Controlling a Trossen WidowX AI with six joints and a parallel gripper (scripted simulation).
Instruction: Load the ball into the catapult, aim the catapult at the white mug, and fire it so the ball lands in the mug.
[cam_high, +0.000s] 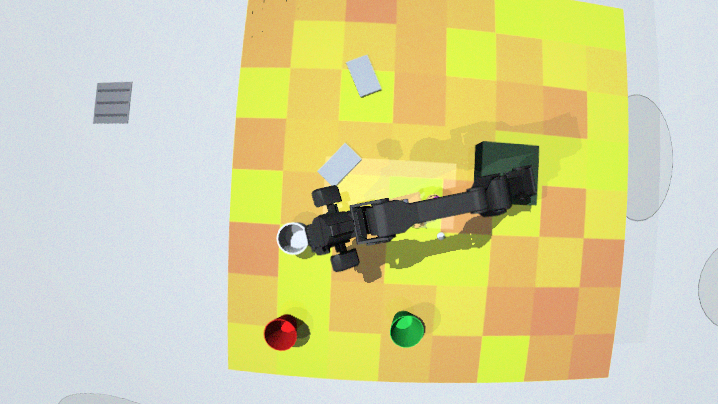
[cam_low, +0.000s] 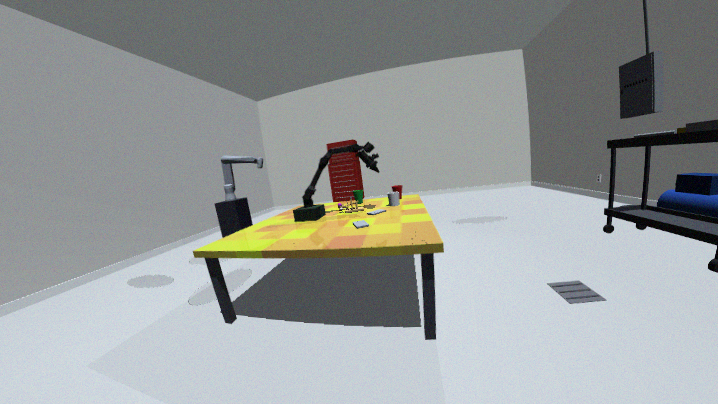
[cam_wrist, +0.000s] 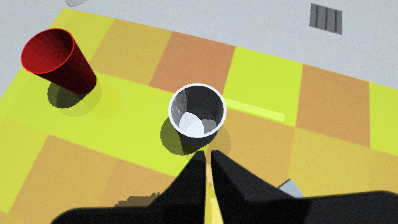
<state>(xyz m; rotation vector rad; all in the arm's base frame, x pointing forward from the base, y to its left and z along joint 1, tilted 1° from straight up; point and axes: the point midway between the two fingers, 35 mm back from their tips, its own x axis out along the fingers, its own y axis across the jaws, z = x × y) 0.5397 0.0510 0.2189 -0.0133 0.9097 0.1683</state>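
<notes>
Now: the purple ball 33 cm behind my gripper tip, 21 cm below it and 3 cm to the right of it. The rest, counted from my gripper tip: white mug (24 cm below, 9 cm ahead, 2 cm to the left); red cup (29 cm to the left, 24 cm below, 17 cm ahead); catapult (26 cm behind, 22 cm below, 1 cm to the right).
</notes>
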